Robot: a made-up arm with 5 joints.
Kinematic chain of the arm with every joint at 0, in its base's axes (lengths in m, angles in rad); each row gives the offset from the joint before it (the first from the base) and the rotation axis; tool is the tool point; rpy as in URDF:
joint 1: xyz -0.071 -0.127 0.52 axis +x
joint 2: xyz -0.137 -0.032 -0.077 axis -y
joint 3: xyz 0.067 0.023 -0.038 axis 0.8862 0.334 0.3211
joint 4: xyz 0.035 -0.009 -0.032 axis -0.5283 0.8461 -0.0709
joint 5: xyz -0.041 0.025 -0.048 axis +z
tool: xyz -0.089 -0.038 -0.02 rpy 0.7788 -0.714 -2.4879
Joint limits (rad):
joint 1: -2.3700..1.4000
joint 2: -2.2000..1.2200
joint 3: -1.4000..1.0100
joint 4: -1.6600..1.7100
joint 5: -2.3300..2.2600
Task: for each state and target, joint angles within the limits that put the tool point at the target. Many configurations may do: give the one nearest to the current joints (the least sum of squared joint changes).
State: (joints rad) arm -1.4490 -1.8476 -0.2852 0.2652 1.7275
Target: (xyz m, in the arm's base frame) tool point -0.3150 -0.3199 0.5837
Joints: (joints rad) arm -1.3149 -1.6521 -0.3703 0.2395 1.7820
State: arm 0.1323 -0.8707 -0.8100 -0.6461 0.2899
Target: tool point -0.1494 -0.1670 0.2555
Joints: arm 0.4222 -0.3340 -0.9406 -0.8961 0.5527
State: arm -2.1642 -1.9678 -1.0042 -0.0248 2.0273
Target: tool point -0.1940 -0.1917 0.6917
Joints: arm -2.0658 -1.5734 -1.4000 0.2415 1.7484
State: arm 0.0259 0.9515 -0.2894 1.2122 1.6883
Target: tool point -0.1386 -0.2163 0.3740
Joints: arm 0.1138 0.1632 -0.1472 0.9517 1.5961
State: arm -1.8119 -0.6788 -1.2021 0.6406 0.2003
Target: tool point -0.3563 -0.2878 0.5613
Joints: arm -1.5095 -1.1163 -0.8487 -0.1239 -0.5373
